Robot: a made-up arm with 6 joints.
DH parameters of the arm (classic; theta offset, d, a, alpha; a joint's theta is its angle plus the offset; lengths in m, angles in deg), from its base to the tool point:
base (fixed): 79.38 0 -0.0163 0
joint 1: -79.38 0.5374 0.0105 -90
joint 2: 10.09 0 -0.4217 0
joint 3: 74.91 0.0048 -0.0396 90
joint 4: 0 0.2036 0.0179 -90
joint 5: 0 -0.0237 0.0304 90
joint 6: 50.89 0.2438 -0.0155 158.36
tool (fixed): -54.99 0.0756 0 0
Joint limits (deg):
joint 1: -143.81..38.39
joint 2: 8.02..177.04
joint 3: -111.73..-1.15
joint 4: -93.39..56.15
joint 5: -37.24..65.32
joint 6: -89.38..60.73
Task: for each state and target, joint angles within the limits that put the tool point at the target. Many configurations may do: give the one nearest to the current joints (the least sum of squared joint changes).
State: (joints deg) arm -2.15 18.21 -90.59 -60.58 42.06 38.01
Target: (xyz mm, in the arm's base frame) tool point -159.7 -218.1 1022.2
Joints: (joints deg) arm 9.63 25.22 -83.55 -58.86 46.58 38.56
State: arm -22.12 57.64 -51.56 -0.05 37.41 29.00
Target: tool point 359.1 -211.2 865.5
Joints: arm -21.49 86.31 -78.88 -4.36 16.54 26.79
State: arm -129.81 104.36 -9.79 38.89 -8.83 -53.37
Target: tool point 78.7 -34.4 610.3
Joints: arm -78.96 84.46 -1.15 53.49 33.12 -41.45
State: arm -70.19 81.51 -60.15 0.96 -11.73 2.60
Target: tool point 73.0 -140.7 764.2
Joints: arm -52.73 50.46 -34.40 16.94 12.78 7.48
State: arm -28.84 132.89 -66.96 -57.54 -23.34 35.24
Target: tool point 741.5 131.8 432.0
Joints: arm 10.51 157.33 -108.45 -59.57 -33.33 32.82
